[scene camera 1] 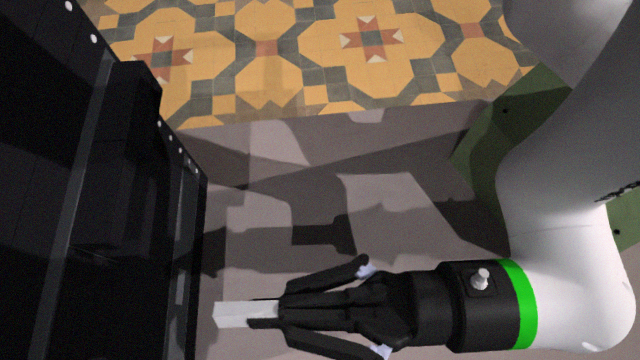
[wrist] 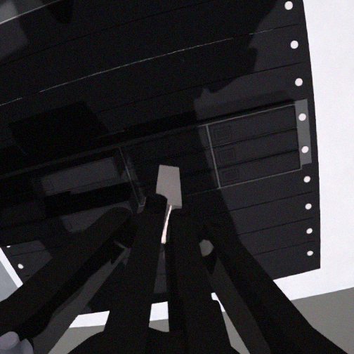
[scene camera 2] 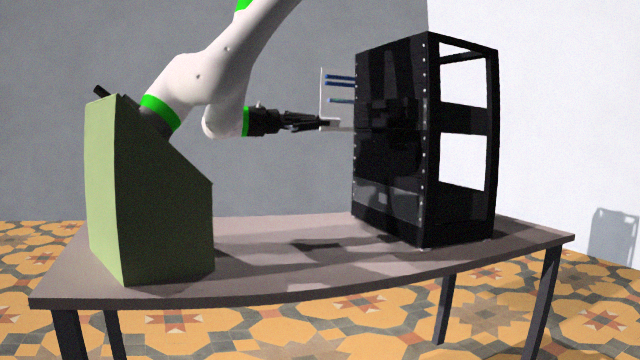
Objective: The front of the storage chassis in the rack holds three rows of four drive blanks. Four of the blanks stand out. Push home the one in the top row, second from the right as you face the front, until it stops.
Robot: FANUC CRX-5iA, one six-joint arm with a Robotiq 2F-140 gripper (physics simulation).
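Pixels of known places: gripper, fingertip midpoint: [scene camera 1: 216,314] [scene camera 2: 339,122]; arm's base, link origin: [scene camera 2: 141,139].
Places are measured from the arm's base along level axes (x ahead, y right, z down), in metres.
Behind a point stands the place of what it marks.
Note:
My gripper [scene camera 1: 265,313] [scene camera 2: 325,121] [wrist: 166,181] is shut, with a pale rectangular block [scene camera 1: 232,314] @[x 0.570, y -0.272, z -0.063 m] [scene camera 2: 335,123] @[x 0.576, y -0.265, z -0.045 m] [wrist: 169,184] projecting from its fingertips. The block's front end is apart from the rack face in scene camera 1. The wrist view looks upside down. The chassis [wrist: 305,132] shows flush blanks near its right edge. Two standing-out blanks show at left: one [wrist: 80,175] higher in the image, and the apparent top-row, second-from-right blank [wrist: 79,218] lower, near a finger. Dark standing-out blanks [scene camera 1: 132,95] @[x 0.690, y -0.048, z -0.123 m] also show in scene camera 1. How far each stands out is unclear.
The black rack [scene camera 1: 199,215] @[x 0.737, y -0.065, z 0.255 m] [scene camera 2: 428,165] @[x 0.744, y 0.033, z 0.058 m] [wrist: 312,215] stands on the table [scene camera 2: 280,295] @[x 0.309, y 0.230, z 0.303 m]. A white upright panel [scene camera 2: 336,91] with blue bars shows beside the rack's far side. The green robot base [scene camera 2: 160,220] @[x 0.066, y 0.152, z 0.164 m] stands at the table's other end. Shadows darken the rack front.

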